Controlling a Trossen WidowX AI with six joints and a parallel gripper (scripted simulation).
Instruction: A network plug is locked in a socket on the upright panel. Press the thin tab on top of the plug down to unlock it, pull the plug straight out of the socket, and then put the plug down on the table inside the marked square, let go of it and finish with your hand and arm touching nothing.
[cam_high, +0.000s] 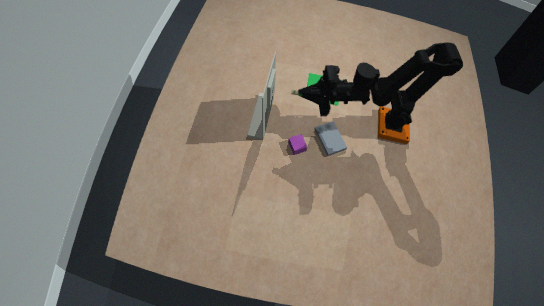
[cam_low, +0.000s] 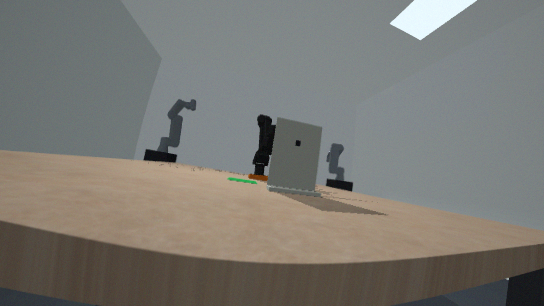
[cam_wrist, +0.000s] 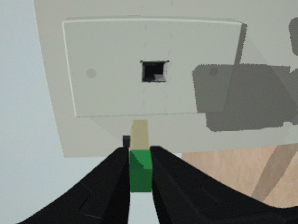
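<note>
Right now my gripper tip is 8 cm past the green square, 17 cm to the left of it and 18 cm above it. From my gripper tip the other things lie so: panel: 9 cm ahead, 7 cm below; network plug: right at my gripper tip; grey block: 13 cm behind, 3 cm to the left, 17 cm below.
</note>
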